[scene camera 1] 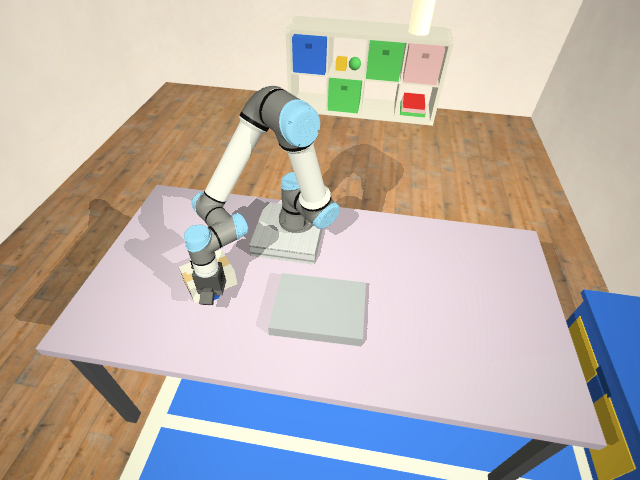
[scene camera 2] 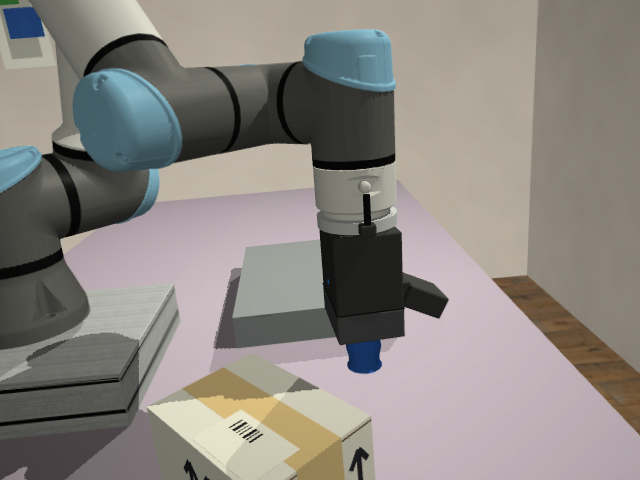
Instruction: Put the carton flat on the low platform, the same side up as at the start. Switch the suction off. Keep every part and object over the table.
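Places are measured from the arm's base along level axes (x down, y right, z back), in centimetres.
Where they show: hand, its tool point: [scene camera 2: 364, 364]; arm's base, origin of its link: [scene camera 1: 296, 220] [scene camera 2: 30, 322].
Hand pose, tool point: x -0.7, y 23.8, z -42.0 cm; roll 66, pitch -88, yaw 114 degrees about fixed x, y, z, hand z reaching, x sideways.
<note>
Things, the pixels of their top centre, and the offset from my tool point. Level surfaces: height alone.
- carton, centre of its top: [scene camera 2: 254, 410] [scene camera 1: 206, 268] dx -0.6, dy +6.1, dz +11.2 cm
- low grey platform, centre of its top: [scene camera 2: 310, 268] [scene camera 1: 319, 303] dx +2.8, dy -36.7, dz +2.0 cm
- pink table, height of its surface: dx +7.6 cm
The carton [scene camera 1: 230, 277] [scene camera 2: 248, 408] stands upright on the table, with tan tape and a barcode label on its top and black up arrows on its sides. In the scene camera 1 view the tool hides much of it; its lower part is cut off in the scene camera 2 view. My gripper [scene camera 1: 216, 297] [scene camera 2: 364, 367], a blue suction cup under a black tool body, points down and holds nothing. In the scene camera 2 view a gap shows between cup and carton. The low grey platform [scene camera 1: 317, 307] [scene camera 2: 279, 281] bears no carton.
The arm's base stands on a grey slab [scene camera 1: 261, 246] [scene camera 2: 149, 315] behind the carton and platform in the scene camera 1 view. The pink table [scene camera 1: 439, 310] [scene camera 2: 465, 392] has its front edge beyond the platform. A blue cabinet [scene camera 1: 615, 320] stands off its right edge.
</note>
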